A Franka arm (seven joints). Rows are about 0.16 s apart.
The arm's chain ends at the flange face. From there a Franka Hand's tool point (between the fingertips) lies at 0.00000 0.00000 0.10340 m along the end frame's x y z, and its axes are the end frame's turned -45 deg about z.
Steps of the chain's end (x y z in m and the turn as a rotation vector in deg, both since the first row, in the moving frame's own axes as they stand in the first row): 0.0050, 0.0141, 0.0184, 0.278, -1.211, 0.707; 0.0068, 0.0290, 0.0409, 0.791, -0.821, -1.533; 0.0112, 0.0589, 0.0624, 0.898, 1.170, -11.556; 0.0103, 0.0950, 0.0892, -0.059, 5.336, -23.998
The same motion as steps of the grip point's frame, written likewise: -0.0076, 0.0116, 0.0184, 1.053, -0.660, 0.707; -0.0158, 0.0233, 0.0409, 1.140, -0.021, -1.533; -0.0311, 0.0496, 0.0624, -0.192, 1.462, -11.556; -0.0519, 0.0797, 0.0888, -3.815, 3.731, -23.998
